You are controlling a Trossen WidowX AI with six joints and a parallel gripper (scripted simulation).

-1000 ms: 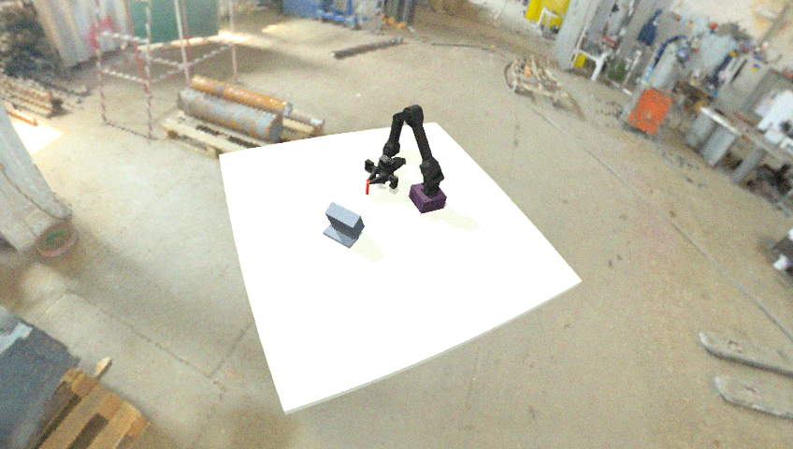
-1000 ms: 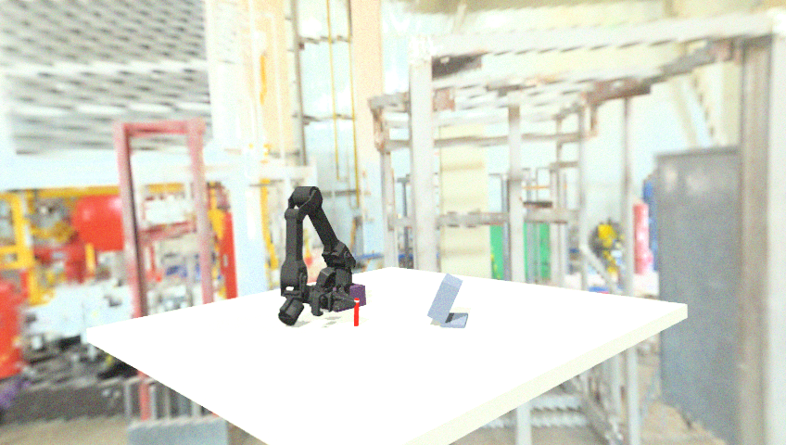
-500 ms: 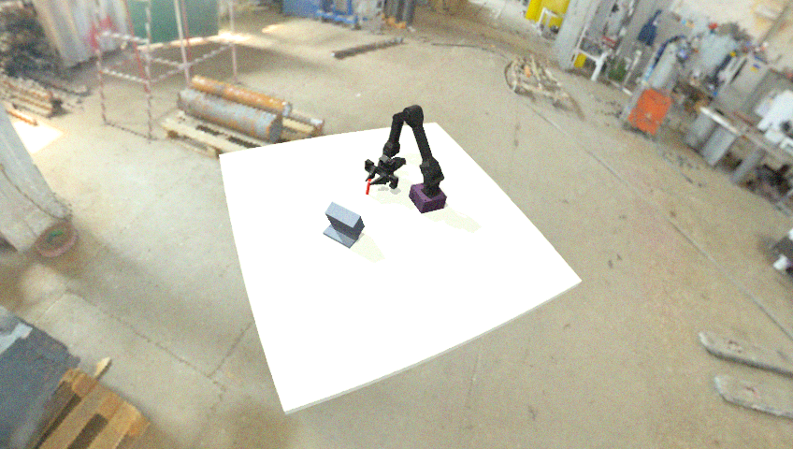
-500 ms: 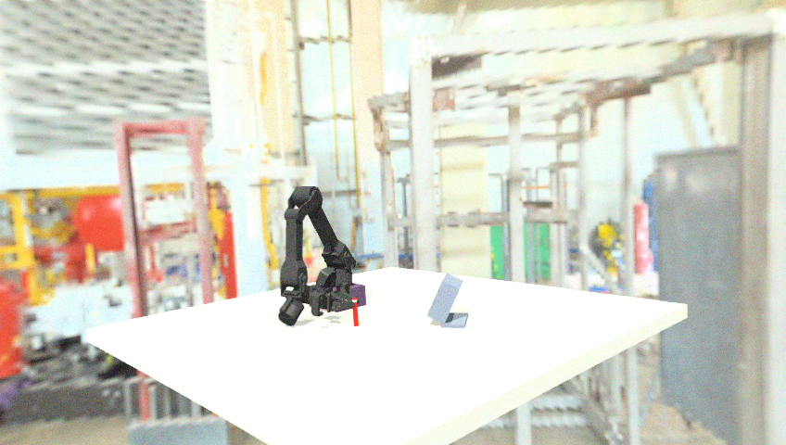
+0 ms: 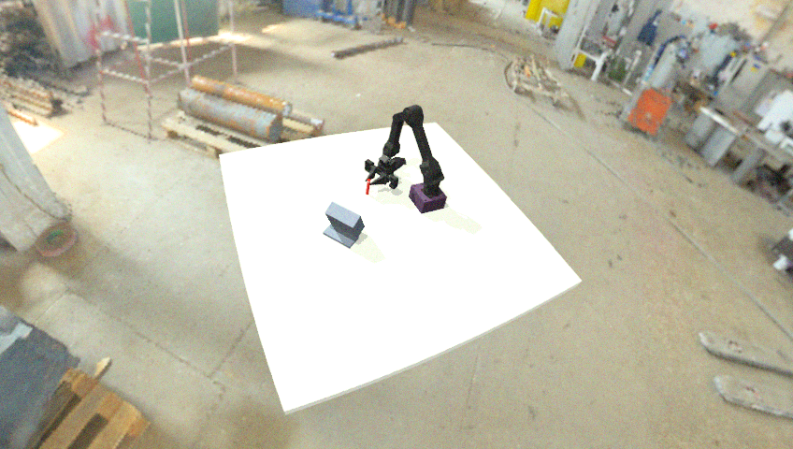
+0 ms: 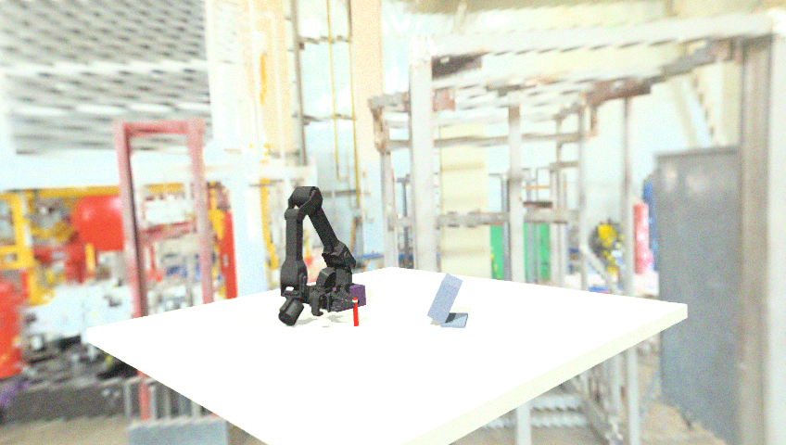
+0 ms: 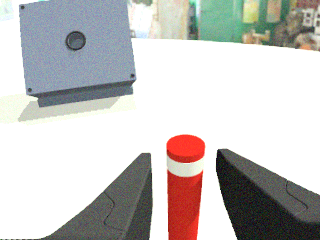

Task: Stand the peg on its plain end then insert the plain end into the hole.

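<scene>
Now: gripper tip 1 cm past the red peg and 1 cm above it. Round my gripper tip: grey sloped panel: 21 cm ahead, 15 cm to the left; grey foot plate: 23 cm ahead, 16 cm to the left, 6 cm below.
</scene>
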